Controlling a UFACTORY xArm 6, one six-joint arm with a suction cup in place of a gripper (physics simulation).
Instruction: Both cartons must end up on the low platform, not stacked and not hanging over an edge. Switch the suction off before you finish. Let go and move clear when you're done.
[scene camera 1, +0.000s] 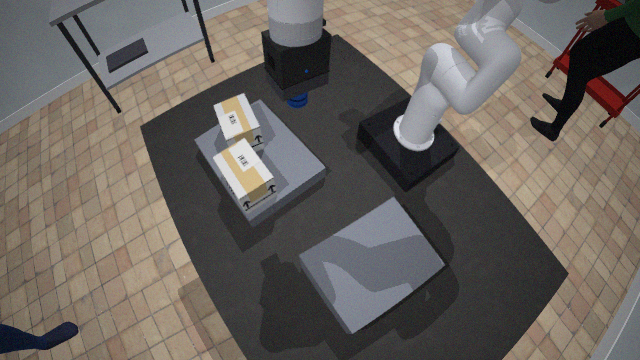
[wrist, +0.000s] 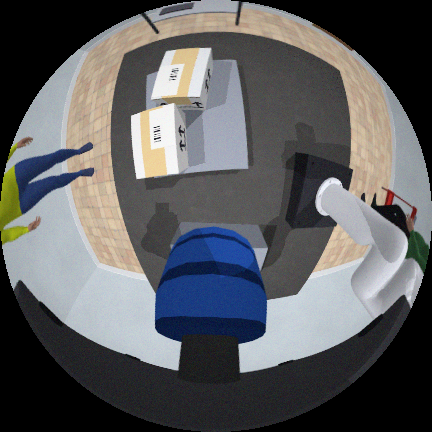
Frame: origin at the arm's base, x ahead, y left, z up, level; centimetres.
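Seen in the pictures: end effector, tool point: (scene camera 1: 297, 100) (wrist: 212, 261); arm's base, origin of the base link: (scene camera 1: 413, 132) (wrist: 328, 196).
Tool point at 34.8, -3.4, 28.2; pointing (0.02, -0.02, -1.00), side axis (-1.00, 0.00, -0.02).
Pixels of each thing's top centre, then the offset from my tool point to it, as dx, dy, dz. Level surfaces: height alone.
- rear carton, middle of its top: (wrist: 180, 68) (scene camera 1: 235, 114) +7.7, -21.5, -19.8
- front carton, middle of its top: (wrist: 151, 140) (scene camera 1: 241, 166) +12.4, -6.5, -20.6
- second grey platform, middle of its top: (scene camera 1: 375, 262) (wrist: 217, 273) -1.4, +27.7, -22.3
- dark mat, its level: dz -34.3
Two white cartons with tan tape stand upright, side by side and not stacked, on a grey platform (scene camera 1: 300, 160) (wrist: 227, 145). The rear carton (scene camera 1: 237, 117) (wrist: 182, 75) is near its back corner. The front carton (scene camera 1: 243, 167) (wrist: 159, 140) is close to the platform's left edge; its base hides part of that edge, so the exact margin cannot be told. A narrow gap seems to lie between them. My blue suction cup (scene camera 1: 297, 101) (wrist: 211, 285) is raised, apart from both cartons, to the right of the rear one in the scene view. It is open, with nothing on it.
A second grey platform (scene camera 1: 370, 265) (wrist: 192, 229) stands nearer the scene camera, partly hidden by the cup in the wrist view. The arm's black base (scene camera 1: 407, 170) (wrist: 305, 195) stands to the right on the dark mat (scene camera 1: 200, 200). A table and people are farther out.
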